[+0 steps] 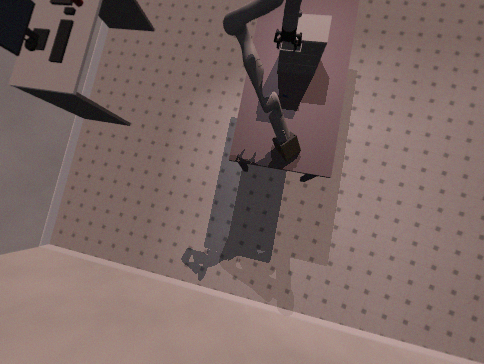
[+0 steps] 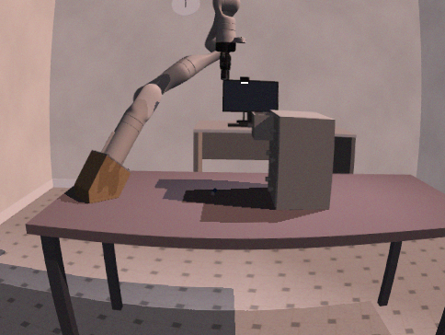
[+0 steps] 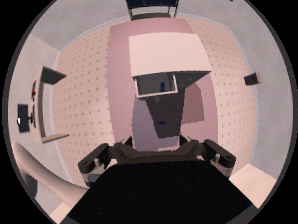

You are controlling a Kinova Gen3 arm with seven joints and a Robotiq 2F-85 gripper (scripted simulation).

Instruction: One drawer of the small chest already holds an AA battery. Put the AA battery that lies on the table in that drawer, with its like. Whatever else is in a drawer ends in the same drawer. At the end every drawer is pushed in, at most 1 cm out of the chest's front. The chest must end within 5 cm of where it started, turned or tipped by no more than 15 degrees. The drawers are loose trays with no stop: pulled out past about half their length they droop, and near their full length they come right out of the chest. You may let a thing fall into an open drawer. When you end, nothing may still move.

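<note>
Now: hand 3 cm past the AA battery, 6 cm to the left of it and 41 cm above it.
</note>
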